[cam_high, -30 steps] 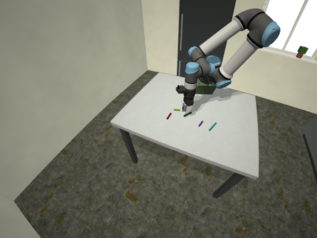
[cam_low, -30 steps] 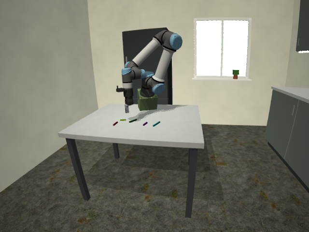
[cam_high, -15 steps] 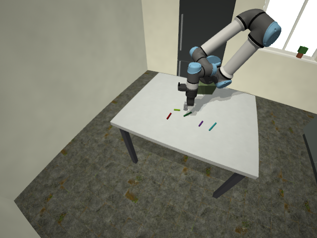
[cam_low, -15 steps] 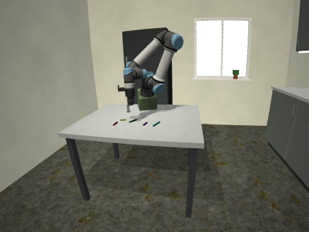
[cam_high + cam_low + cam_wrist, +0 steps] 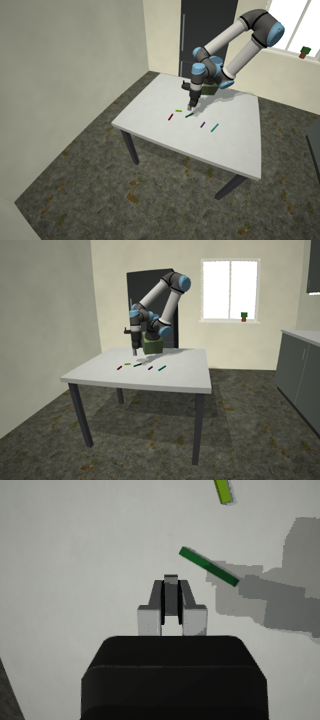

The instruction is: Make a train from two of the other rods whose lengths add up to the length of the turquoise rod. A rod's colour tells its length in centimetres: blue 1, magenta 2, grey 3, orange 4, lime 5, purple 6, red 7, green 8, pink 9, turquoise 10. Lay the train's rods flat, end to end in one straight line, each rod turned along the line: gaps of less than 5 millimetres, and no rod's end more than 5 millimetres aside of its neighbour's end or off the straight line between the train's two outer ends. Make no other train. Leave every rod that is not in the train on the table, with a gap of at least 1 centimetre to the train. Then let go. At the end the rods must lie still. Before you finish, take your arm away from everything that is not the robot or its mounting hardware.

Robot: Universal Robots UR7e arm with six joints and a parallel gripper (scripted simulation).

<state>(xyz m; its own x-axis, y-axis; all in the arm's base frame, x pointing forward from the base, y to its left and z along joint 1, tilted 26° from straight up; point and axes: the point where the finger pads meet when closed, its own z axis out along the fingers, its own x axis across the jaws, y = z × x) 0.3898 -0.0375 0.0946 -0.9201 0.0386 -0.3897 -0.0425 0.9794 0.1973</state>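
Right now the green rod is 110 mm below my hand, 50 mm behind it and 10 mm to the right of it. The rest, counted from my hand: lime rod 110 mm below, 100 mm to the right, 50 mm behind; then grey rod 10 mm below; then purple rod 120 mm to the left, 110 mm below.
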